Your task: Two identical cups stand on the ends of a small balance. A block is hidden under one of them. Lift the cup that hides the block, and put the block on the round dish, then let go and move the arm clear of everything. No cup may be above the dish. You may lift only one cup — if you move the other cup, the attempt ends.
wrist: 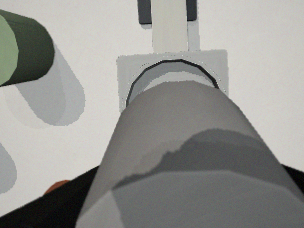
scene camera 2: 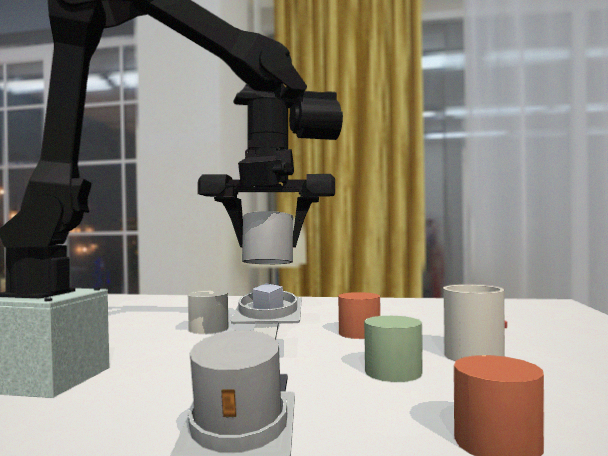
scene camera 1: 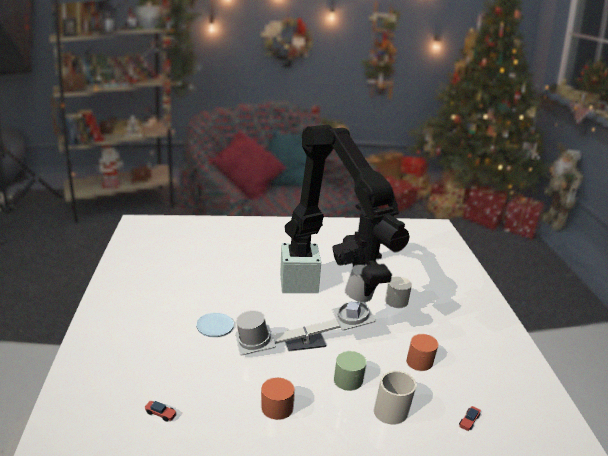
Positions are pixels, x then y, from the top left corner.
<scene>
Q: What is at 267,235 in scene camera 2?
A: A grey cup.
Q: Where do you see a beige cup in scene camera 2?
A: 207,310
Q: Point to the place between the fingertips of the gripper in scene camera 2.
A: At 268,247
</scene>
